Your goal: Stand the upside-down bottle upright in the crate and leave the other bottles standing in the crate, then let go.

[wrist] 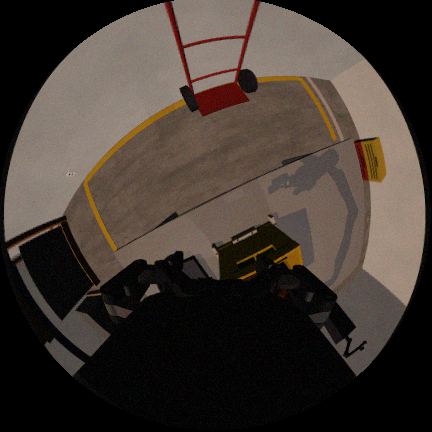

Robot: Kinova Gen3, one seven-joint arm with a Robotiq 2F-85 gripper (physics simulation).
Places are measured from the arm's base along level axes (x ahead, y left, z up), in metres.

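Pixels of known places: gripper, fingertip midpoint: (219,261).
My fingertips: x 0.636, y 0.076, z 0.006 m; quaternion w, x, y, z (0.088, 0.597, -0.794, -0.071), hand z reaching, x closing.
For each thing: its top centre in the pictures, then the offset to it from my fingertips. "pt": a spot on its surface instead. Level surfaces: height alone.
- yellow crate, surface spot: (299,254) pt 0.097 m back, 0.159 m right, 0.076 m down
- grey table, surface height: 0.251 m down
- dark grey tray, surface spot: (198,268) pt 0.165 m back, 0.100 m left, 0.225 m down
The yellow crate (299,254) stands on the grey table (235,205) in the lower middle of the wrist view. Its dark olive outer wall and part of its yellow rim show. The gripper body and right finger cover most of its inside. No bottle can be made out clearly, so I cannot tell how any of them stands. My gripper (219,261) is open and empty. Its right finger overlaps the crate in the view, and its left finger lies left of the crate, in front of a dark tray.
The dark grey tray (198,268) lies left of the crate. A dark shelf unit (80,254) stands at the far left. A red hand truck (222,99) stands beyond the table. A yellow and red box (374,160) is at the right. The arm's shadow falls across the table's right side.
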